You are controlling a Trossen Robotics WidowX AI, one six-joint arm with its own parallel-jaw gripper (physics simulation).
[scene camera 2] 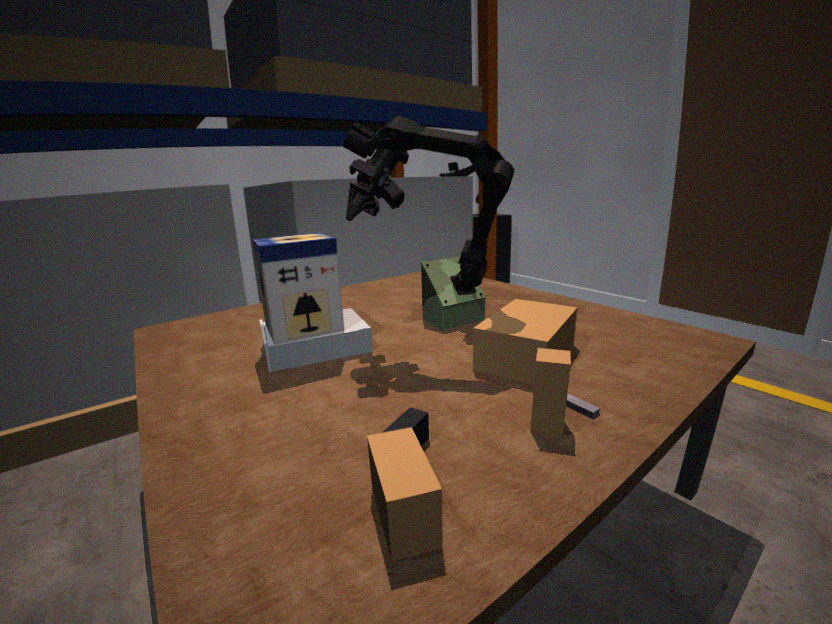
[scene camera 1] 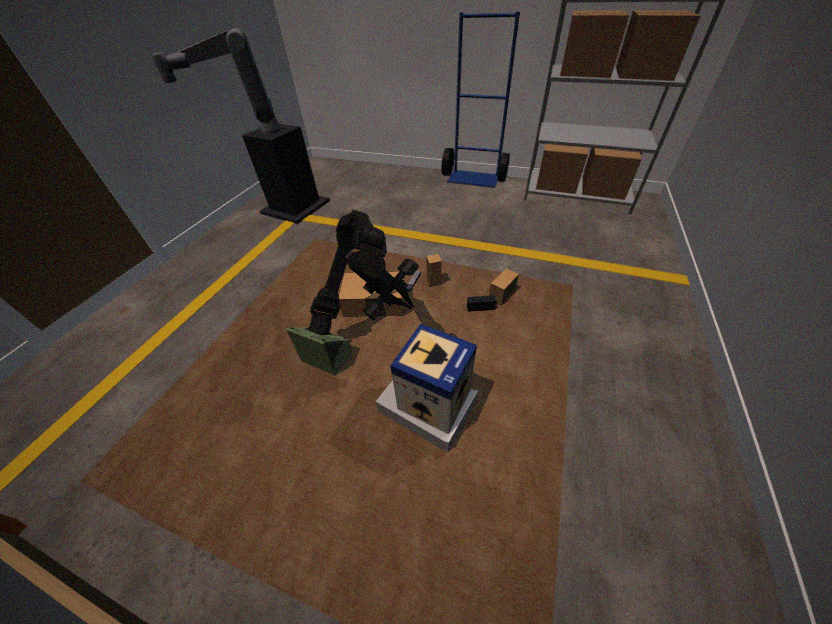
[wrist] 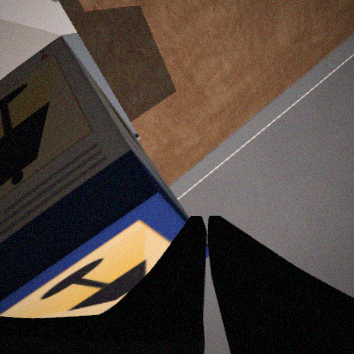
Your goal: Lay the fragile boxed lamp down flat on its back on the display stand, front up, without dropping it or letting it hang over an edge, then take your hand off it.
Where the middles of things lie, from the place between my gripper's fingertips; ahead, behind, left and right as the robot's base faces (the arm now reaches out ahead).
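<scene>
Black block (scene camera 2: pixel 418 420): a bit ahead of my gripper, well to the left of it and a long way below it. Stand (scene camera 2: pixel 357 338): my gripper is 90 mm short of it, 90 mm to the left of it and 290 mm above it.
</scene>
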